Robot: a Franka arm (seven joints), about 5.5 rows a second.
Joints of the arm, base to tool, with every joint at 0 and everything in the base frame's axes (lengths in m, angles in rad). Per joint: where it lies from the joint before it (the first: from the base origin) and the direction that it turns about. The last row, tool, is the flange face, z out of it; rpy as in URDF.
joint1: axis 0 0 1 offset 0.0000 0.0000 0.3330
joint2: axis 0 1 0 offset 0.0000 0.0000 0.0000
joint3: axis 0 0 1 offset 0.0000 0.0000 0.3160
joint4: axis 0 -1 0 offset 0.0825 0.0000 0.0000
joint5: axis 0 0 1 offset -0.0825 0.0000 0.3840
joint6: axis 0 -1 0 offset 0.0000 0.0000 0.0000
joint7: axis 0 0 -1 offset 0.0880 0.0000 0.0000
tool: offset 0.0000 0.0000 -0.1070 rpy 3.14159 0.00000 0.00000
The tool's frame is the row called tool.
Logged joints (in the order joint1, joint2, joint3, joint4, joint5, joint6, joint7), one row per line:
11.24 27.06 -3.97 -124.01 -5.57 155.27 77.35
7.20 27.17 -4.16 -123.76 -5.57 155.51 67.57
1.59 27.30 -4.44 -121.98 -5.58 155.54 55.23
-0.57 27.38 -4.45 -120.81 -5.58 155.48 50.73
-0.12 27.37 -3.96 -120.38 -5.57 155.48 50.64
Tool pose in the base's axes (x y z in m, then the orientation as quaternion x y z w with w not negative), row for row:
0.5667 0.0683 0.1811 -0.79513 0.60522 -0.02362 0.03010
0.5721 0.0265 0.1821 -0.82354 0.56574 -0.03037 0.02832
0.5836 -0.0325 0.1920 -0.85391 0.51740 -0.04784 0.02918
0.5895 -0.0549 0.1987 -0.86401 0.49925 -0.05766 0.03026
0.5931 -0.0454 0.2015 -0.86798 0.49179 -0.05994 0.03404
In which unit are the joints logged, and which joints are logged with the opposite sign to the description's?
The joints are logged in degrees. Opposite sign: joint5.
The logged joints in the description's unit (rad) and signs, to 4 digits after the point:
0.1962 0.4723 -0.0693 -2.1644 0.0972 2.7100 1.3500
0.1257 0.4742 -0.0726 -2.1600 0.0972 2.7142 1.1793
0.0278 0.4765 -0.0775 -2.1290 0.0974 2.7147 0.9639
-0.0099 0.4779 -0.0777 -2.1085 0.0974 2.7136 0.8854
-0.0021 0.4777 -0.0691 -2.1010 0.0972 2.7136 0.8838

